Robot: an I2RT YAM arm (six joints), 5 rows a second.
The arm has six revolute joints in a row. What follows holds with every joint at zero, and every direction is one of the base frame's.
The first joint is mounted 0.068 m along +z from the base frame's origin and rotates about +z.
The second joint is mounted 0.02 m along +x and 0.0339 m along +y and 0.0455 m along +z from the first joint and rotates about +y.
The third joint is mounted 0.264 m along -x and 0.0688 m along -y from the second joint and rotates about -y.
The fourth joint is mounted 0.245 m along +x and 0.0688 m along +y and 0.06 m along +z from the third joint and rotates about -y.
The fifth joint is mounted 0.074 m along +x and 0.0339 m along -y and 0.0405 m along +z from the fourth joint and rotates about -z.
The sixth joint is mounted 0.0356 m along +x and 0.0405 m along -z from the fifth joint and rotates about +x.
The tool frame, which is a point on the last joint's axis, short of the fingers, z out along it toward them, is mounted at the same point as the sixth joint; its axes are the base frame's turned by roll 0, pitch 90 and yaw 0 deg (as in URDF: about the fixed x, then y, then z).
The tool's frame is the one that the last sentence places.
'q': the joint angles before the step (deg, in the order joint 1, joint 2, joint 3, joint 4, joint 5, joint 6). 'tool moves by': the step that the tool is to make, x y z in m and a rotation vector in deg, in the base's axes. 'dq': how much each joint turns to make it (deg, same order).
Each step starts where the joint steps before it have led.
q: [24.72 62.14 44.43 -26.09 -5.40 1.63]
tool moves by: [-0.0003 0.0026 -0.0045 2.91 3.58 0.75]
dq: [0.10 0.89 -0.07 -0.76 -3.37 2.51]
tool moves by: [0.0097 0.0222 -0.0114 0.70 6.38 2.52]
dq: [3.46 6.67 2.63 -0.84 -1.96 3.06]
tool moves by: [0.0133 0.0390 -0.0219 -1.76 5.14 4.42]
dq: [5.75 10.37 3.70 1.69 -0.12 1.79]
